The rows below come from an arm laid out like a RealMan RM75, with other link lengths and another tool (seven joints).
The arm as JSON. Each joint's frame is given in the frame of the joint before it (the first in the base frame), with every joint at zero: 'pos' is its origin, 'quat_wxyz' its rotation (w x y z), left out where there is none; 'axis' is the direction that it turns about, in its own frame. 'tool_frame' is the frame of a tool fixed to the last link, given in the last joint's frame.
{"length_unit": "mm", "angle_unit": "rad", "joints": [
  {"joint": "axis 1", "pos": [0.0, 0.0, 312.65], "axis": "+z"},
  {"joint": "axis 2", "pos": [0.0, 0.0, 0.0], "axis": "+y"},
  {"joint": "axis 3", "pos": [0.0, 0.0, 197.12], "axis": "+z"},
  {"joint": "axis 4", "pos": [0.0, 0.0, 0.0], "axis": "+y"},
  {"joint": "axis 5", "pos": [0.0, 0.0, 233.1], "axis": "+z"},
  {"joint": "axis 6", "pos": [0.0, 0.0, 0.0], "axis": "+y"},
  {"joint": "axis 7", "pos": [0.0, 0.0, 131.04], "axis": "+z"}
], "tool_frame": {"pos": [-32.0, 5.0, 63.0], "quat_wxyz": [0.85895, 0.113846, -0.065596, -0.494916]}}
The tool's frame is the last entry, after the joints.
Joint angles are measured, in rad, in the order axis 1, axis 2, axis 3, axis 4, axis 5, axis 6, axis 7. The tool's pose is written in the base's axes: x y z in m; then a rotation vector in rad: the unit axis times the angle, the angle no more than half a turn. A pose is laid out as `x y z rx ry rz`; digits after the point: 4 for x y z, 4 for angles.
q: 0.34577, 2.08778, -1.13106, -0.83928, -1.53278, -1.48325, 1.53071
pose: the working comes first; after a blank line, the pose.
Where each joint sits with the arm in this pose, in the base's axes (m; each line is computed from the numbers above, not from the rounded line before):
axis 1: 0.0000 0.0000 0.3126
axis 2: 0.0000 0.0000 0.3126
axis 3: 0.1612 0.0581 0.2152
axis 4: 0.1612 0.0581 0.2152
axis 5: 0.2697 0.2640 0.2025
axis 6: 0.2697 0.2640 0.2025
axis 7: 0.1980 0.3086 0.1023
the tool: 0.1393 0.3369 0.0745

0.1393 0.3369 0.0745 -2.2145 -0.5691 0.6748
